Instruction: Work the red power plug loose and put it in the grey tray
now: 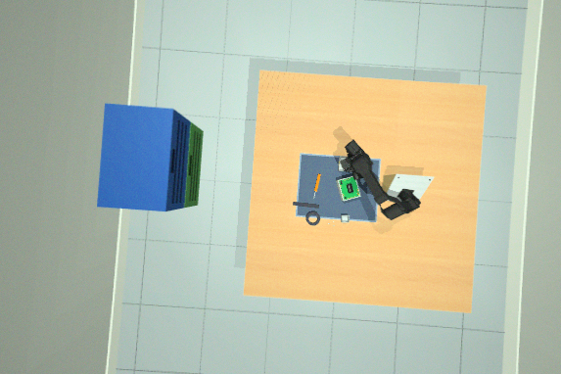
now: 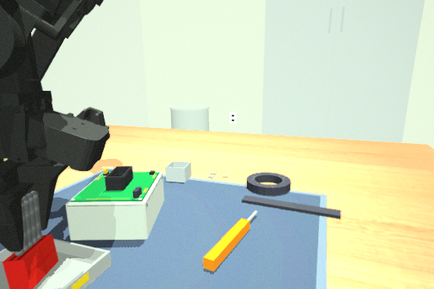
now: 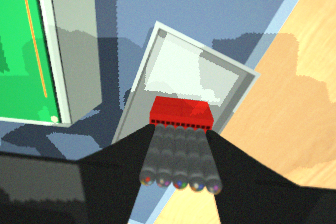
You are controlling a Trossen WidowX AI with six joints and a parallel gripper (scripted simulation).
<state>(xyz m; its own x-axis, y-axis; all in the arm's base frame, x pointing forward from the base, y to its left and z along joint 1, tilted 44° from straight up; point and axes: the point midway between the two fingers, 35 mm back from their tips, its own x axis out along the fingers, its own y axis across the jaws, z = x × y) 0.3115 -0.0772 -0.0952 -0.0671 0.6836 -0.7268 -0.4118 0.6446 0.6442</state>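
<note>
Now: the red power plug 10 mm below my gripper tip. Round my gripper tip: blue mat 150 mm to the left, 50 mm below, 40 mm ahead; dark flat bar 270 mm to the left, 210 mm ahead, 50 mm below.
</note>
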